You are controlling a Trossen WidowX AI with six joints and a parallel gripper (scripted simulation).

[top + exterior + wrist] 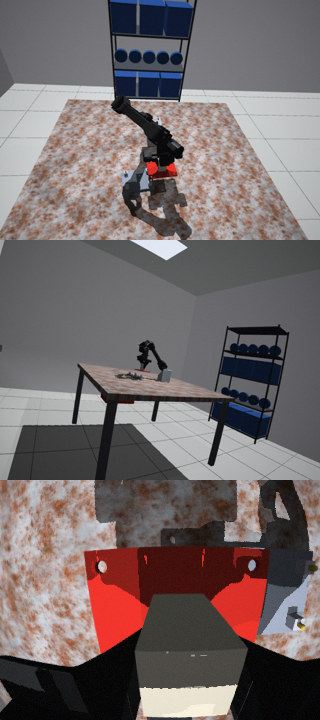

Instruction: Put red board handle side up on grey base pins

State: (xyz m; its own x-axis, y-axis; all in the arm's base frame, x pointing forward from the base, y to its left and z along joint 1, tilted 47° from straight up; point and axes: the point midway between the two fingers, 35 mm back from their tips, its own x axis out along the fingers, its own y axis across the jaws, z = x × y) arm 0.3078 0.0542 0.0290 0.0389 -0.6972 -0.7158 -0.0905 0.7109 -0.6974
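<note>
The grey base is 12 cm to the right of my gripper tip, 11 cm below it and 1 cm ahead of it. From my gripper tip the other things lie so: red board: right at my gripper tip.
</note>
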